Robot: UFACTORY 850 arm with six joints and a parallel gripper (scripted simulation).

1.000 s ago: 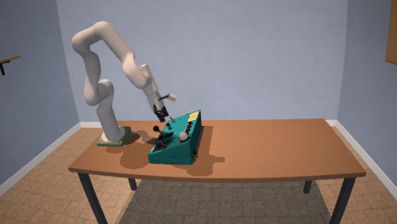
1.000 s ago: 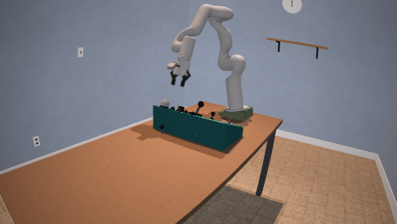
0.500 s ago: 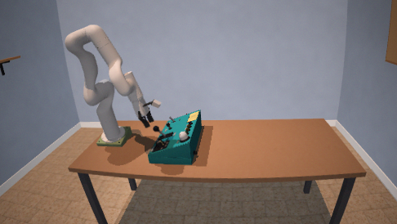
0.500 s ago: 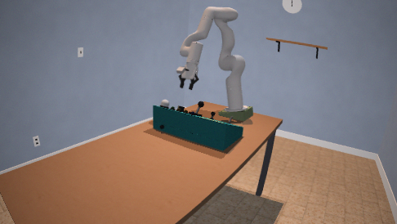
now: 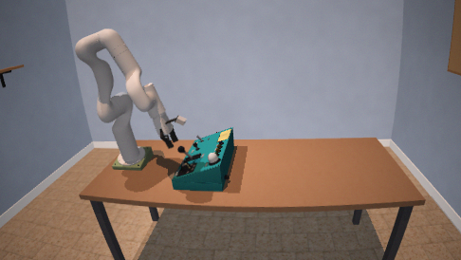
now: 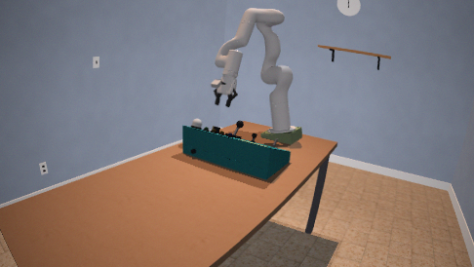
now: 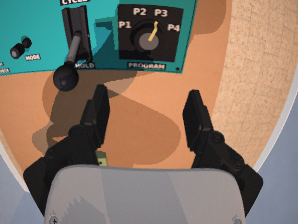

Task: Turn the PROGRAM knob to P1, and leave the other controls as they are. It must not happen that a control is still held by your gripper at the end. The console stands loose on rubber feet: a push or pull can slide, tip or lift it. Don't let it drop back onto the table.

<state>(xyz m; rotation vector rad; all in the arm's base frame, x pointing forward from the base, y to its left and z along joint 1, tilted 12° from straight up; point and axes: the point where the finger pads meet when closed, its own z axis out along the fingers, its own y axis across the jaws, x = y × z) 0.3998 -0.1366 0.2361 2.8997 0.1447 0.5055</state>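
Now: hand 140 mm above the program knob and 60 mm short of it. Round my hand: teal console: 180 mm to the left, 160 mm below, 70 mm ahead; cycle lever: 130 mm below, 120 mm to the left, 20 mm ahead; mode knob: 240 mm to the left, 140 mm below, 30 mm ahead.
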